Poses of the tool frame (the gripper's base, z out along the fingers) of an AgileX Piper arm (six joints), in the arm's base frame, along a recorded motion.
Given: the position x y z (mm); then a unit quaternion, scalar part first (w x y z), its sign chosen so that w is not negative.
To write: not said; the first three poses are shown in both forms.
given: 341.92 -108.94 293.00 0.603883 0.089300 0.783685 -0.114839
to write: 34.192 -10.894 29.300 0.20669 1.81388 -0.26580
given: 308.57 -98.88 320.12 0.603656 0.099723 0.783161 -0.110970
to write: 30.857 -9.888 32.012 0.23084 1.81283 -0.25687
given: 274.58 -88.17 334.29 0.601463 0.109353 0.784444 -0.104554
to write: 27.458 -8.817 33.429 0.25335 1.81744 -0.24224
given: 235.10 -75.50 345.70 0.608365 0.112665 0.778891 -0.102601
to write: 23.510 -7.550 34.570 0.26029 1.79948 -0.23704
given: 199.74 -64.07 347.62 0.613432 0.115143 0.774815 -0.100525
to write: 19.974 -6.407 34.762 0.26547 1.78637 -0.23176
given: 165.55 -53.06 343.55 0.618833 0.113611 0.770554 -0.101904
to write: 16.555 -5.306 34.355 0.26136 1.77265 -0.23443
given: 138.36 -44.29 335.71 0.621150 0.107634 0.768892 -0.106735
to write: 13.836 -4.429 33.571 0.24738 1.76716 -0.24531
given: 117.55 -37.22 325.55 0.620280 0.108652 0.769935 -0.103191
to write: 11.755 -3.722 32.555 0.24981 1.77018 -0.23725
